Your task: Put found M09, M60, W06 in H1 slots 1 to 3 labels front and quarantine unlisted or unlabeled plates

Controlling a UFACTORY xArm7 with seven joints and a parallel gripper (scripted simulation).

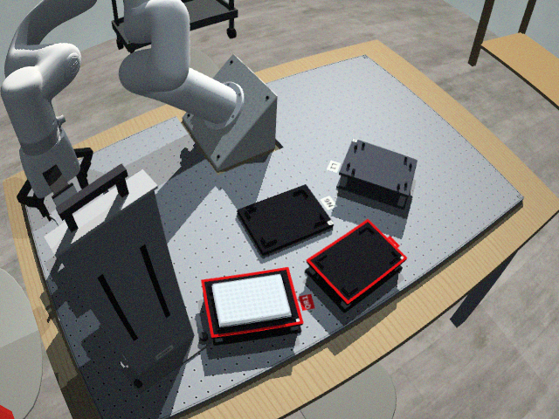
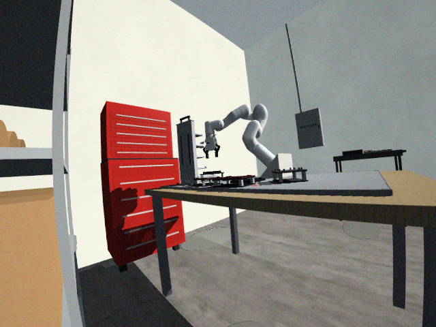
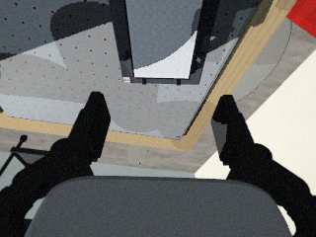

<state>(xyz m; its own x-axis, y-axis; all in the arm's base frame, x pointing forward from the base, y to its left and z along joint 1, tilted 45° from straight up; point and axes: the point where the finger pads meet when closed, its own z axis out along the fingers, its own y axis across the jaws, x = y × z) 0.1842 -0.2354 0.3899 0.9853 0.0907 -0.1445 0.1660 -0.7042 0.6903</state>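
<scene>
Right now my hand is 12 cm above the dark-framed plate and 1 cm short of it. Round my hand: handle: 27 cm ahead, 26 cm above, 4 cm to the left; plate hotel H1: 27 cm ahead, 4 cm to the left, 2 cm above; white well plate: 28 cm ahead, 24 cm to the left, 14 cm below.
</scene>
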